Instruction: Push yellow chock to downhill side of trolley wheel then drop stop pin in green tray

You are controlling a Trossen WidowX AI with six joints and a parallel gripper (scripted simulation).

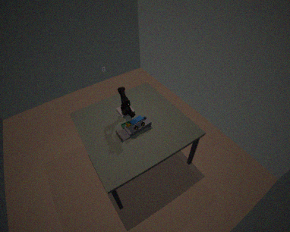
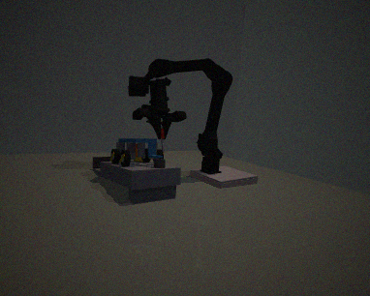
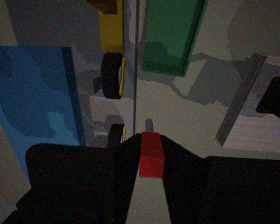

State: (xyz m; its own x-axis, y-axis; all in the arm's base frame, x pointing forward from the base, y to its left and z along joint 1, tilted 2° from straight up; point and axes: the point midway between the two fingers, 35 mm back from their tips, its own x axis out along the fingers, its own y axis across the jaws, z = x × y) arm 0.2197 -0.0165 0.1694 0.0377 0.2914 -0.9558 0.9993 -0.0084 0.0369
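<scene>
My gripper tip is 16 cm above the green tray, 8 cm to the left of it and 3 cm past it. From my gripper tip the other things lie so: yellow chock: 8 cm to the right, 7 cm below, 5 cm ahead; then red-headed stop pin: right at my gripper tip; then blue trolley: 10 cm ahead, 4 cm below, 1 cm to the left.
</scene>
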